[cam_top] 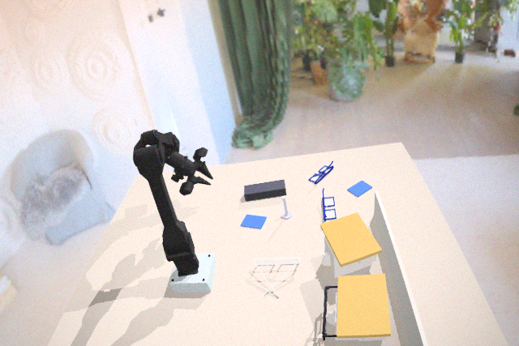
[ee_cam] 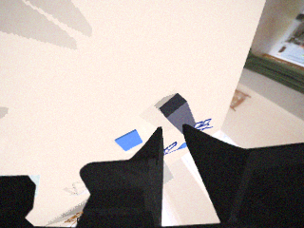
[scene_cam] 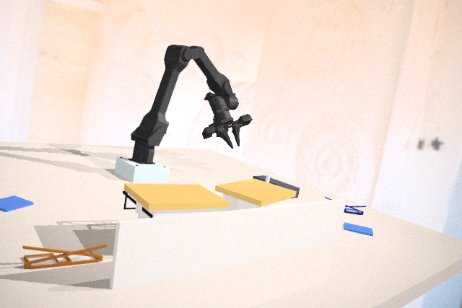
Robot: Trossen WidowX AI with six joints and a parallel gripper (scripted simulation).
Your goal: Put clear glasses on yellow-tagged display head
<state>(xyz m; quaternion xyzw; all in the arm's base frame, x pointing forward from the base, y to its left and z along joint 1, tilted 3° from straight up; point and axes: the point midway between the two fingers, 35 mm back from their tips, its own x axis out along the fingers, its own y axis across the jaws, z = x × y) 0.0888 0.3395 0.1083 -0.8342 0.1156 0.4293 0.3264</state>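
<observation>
Right now my gripper tip is 190 mm short of the dark case and 90 mm above it. Round my gripper tip: white upright panel 570 mm to the right, 470 mm ahead, 60 mm below; white peg stand 240 mm ahead, 150 mm to the right, 90 mm below.
</observation>
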